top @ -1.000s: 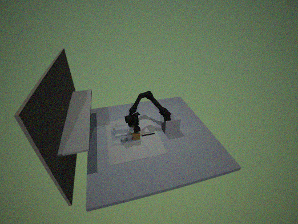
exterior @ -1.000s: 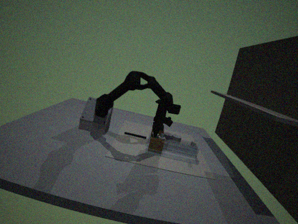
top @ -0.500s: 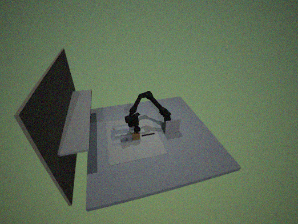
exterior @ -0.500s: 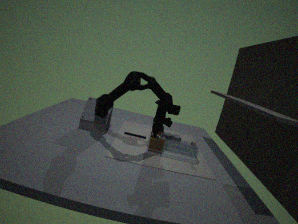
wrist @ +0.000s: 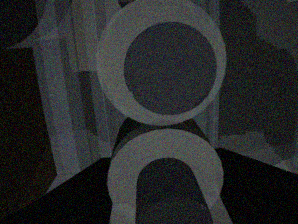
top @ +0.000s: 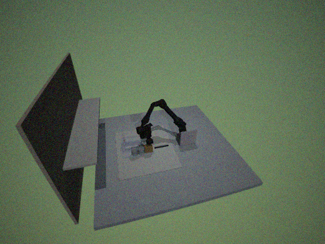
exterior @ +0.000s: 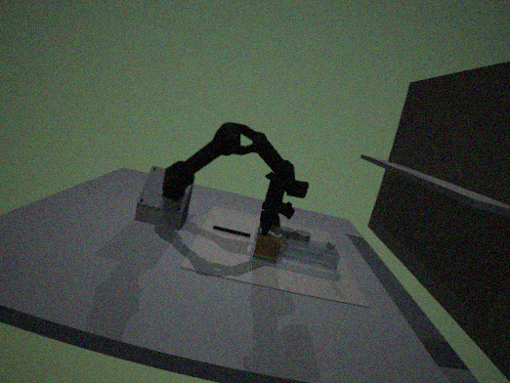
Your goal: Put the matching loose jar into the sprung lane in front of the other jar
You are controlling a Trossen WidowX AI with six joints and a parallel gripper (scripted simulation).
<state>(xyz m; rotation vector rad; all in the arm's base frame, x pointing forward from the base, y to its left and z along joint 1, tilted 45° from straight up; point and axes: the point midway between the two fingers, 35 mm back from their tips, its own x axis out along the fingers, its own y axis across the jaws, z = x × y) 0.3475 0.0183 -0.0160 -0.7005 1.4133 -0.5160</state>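
My gripper tip is 120 mm past the thin black bar, 30 mm to the right of it and 30 mm above it. From my gripper tip the other things lie so: lane rack: 150 mm ahead, 20 mm below, 10 mm to the right; then grey shelf: 500 mm ahead, 330 mm above, 80 mm to the left.
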